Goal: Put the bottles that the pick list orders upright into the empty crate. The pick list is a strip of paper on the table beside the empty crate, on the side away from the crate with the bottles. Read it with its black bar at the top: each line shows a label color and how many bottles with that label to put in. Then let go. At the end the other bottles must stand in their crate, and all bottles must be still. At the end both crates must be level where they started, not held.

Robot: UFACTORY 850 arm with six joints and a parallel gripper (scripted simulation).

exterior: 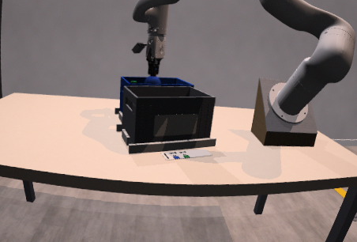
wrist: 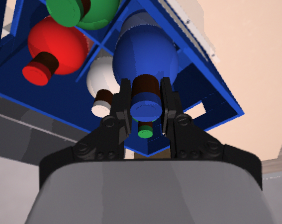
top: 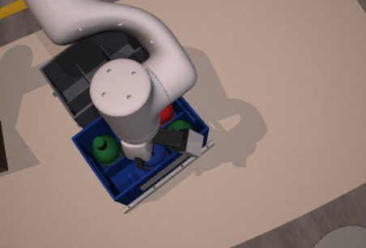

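Right now the blue-label bottle is 7 cm below my hand. The rest, counted from my hand: white bottle 13 cm below, 9 cm to the left, 2 cm behind; then blue crate 13 cm below, 4 cm to the left, 1 cm behind; then green-label bottle 13 cm below, 8 cm ahead, 2 cm to the left.
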